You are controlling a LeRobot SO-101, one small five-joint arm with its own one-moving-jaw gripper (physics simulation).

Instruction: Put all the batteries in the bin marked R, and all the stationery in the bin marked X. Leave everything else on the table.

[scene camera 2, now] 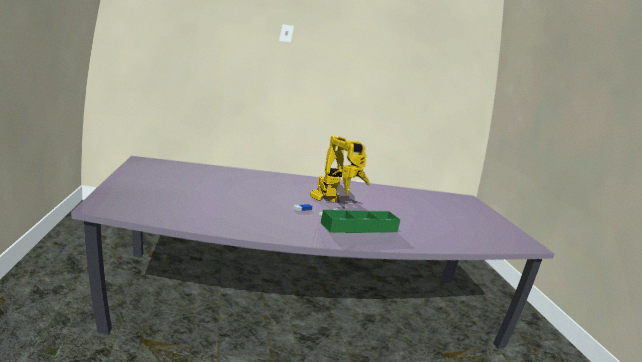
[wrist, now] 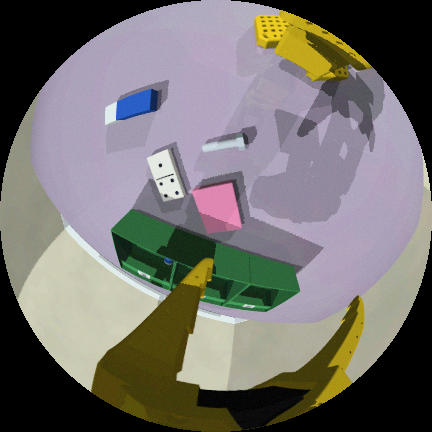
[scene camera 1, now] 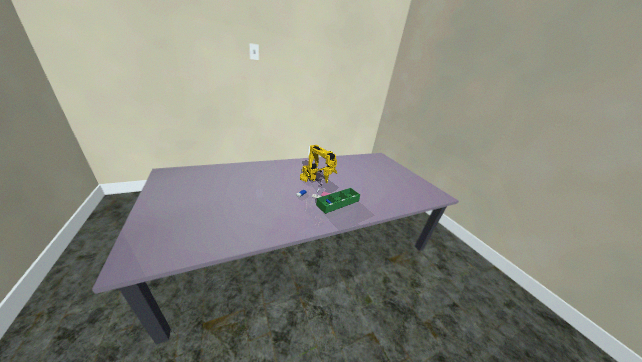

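Where they show: end effector, tool point: (scene camera 2: 347, 193) (wrist: 212, 266) (scene camera 1: 326, 182); arm's base, origin of the base link: (scene camera 2: 325, 199) (wrist: 295, 51) (scene camera 1: 309, 179).
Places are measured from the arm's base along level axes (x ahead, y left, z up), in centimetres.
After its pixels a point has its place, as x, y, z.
Note:
A blue-and-white eraser (scene camera 1: 302, 193) @(15.5, -10.2, 0.9) (scene camera 2: 303, 207) @(15.9, -10.6, 1.1) (wrist: 136, 104) @(14.3, -9.1, 1.3) lies on the table, at the upper left in the wrist view. A pink pad (scene camera 1: 326, 194) @(20.1, 3.3, 0.9) (wrist: 217, 207) @(19.6, 3.0, 1.0) lies flat beside the green three-compartment bin (scene camera 1: 341, 203) @(32.9, 6.0, 3.1) (scene camera 2: 360, 225) @(33.1, 5.4, 2.5) (wrist: 145, 231) @(26.1, -2.4, 2.6). A small blue cylinder, perhaps a battery (scene camera 1: 328, 201) @(28.0, 0.6, 1.9) (wrist: 169, 260) @(29.6, 1.8, 2.1), lies in the bin's left compartment in the wrist view. The compartment labels are too small to read. My gripper (scene camera 1: 331, 177) @(18.7, 3.1, 8.5) (scene camera 2: 358, 189) @(18.7, 3.1, 8.5) (wrist: 283, 279) is open and empty, raised above the table behind the bin. Its fixed jaw hides part of the middle compartment in the wrist view.
A white domino (wrist: 166, 175) @(19.6, -2.9, 0.7) lies between the eraser and the bin. A grey bolt (wrist: 225, 143) @(14.2, 0.4, 1.0) lies beyond the pink pad, on the side toward the yellow arm base (wrist: 310, 55). All stand on the purple table (scene camera 1: 215, 210) @(18.0, -56.1, 0.0) (scene camera 2: 200, 200) @(18.7, -47.4, 0.0).

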